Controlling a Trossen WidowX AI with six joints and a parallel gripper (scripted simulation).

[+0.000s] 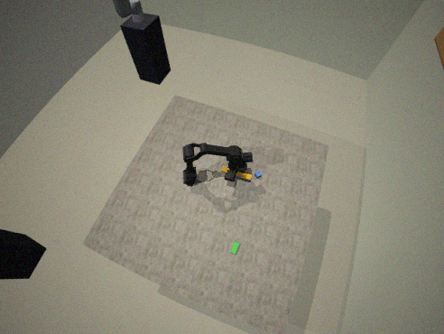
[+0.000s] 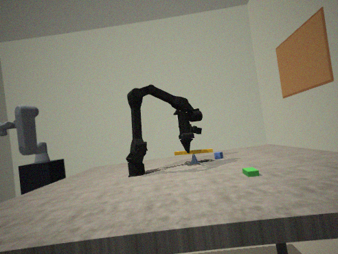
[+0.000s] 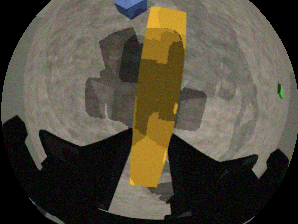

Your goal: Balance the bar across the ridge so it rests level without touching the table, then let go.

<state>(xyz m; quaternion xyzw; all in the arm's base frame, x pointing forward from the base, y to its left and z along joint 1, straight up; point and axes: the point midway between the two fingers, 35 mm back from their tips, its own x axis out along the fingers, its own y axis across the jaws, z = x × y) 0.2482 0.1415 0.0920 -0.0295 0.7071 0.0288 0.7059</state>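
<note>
Now: gripper tip 3 cm short of the yellow bar. Also, from my gripper tip: green block 43 cm to the right, 18 cm ahead, 5 cm below; blue cube 16 cm ahead, 7 cm to the left, 4 cm below.
</note>
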